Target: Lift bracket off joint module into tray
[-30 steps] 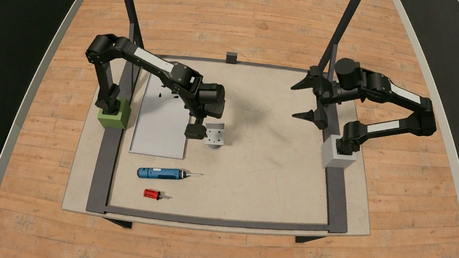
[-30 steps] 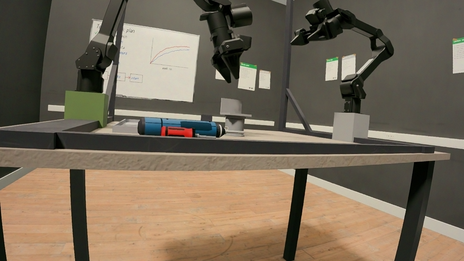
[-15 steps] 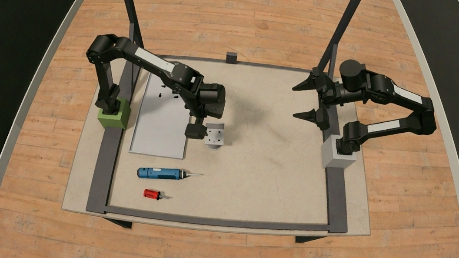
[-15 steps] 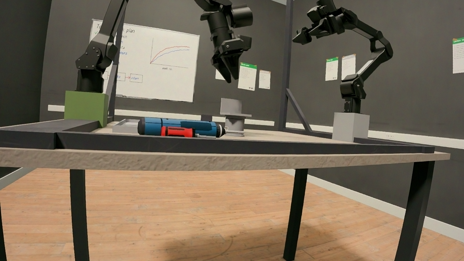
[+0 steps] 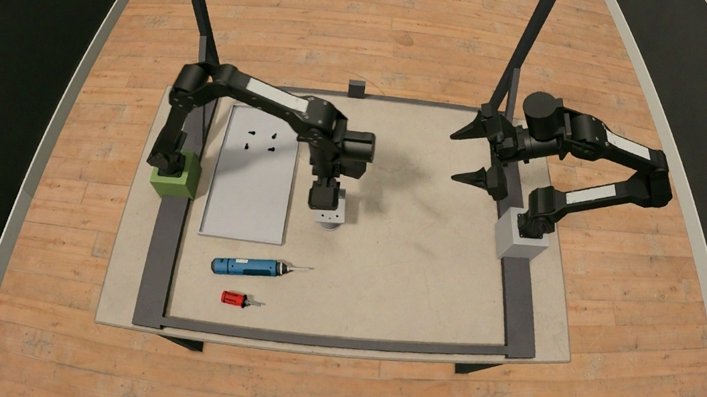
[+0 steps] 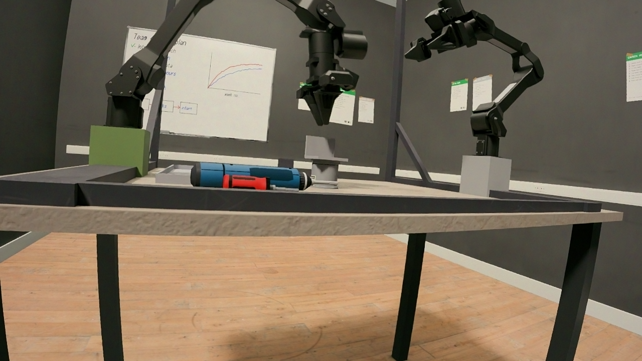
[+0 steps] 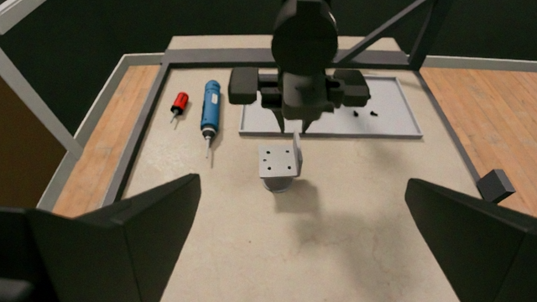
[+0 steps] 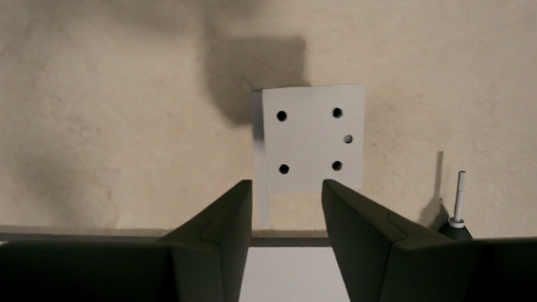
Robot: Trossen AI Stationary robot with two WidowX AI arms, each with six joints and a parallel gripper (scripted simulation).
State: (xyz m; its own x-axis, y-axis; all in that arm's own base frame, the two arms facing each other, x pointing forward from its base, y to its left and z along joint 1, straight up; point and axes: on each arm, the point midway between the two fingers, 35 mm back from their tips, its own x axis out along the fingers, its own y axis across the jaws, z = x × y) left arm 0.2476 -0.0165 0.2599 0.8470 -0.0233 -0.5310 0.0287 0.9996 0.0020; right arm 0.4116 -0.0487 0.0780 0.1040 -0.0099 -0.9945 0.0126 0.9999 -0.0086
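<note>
The grey L-shaped bracket lies 20 mm ahead of my right hand, 10 mm to the left of it and 100 mm below it. Also, from my right hand: grey round joint module 20 mm ahead, 10 mm to the left, 140 mm below; then grey tray 90 mm behind, 220 mm to the right, 160 mm below; then small red screwdriver 280 mm ahead, 160 mm to the right, 150 mm below.
</note>
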